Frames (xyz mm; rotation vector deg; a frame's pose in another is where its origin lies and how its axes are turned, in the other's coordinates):
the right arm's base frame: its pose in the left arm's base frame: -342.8 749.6 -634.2 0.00 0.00 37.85
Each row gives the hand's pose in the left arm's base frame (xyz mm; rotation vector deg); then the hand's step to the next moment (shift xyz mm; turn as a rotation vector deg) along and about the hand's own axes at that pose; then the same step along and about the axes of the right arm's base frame.
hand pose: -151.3 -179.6 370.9 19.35 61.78 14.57
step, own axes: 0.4 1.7 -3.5 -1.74 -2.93 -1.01
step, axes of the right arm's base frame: -1.0 3.6 -1.2 -3.20 -1.55 -0.16
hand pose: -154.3 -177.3 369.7 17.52 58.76 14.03
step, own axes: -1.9 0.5 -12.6 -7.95 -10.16 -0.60
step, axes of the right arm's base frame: -8.5 8.5 -4.4 -10.49 -7.15 2.38
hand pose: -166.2 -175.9 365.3 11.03 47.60 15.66
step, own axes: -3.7 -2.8 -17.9 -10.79 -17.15 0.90
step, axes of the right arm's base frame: -13.8 7.3 -10.0 -14.81 -13.43 3.44
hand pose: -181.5 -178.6 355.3 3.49 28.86 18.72
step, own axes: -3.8 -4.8 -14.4 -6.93 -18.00 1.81
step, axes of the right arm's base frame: -10.6 0.5 -11.5 -11.47 -15.44 2.33
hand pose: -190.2 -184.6 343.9 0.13 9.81 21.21
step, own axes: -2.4 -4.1 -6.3 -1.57 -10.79 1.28
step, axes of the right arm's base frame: -4.4 -2.8 -5.9 -4.40 -9.99 1.16
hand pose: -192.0 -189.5 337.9 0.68 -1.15 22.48
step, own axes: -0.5 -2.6 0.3 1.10 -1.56 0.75
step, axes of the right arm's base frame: -1.2 -2.4 0.3 0.63 -1.80 0.76
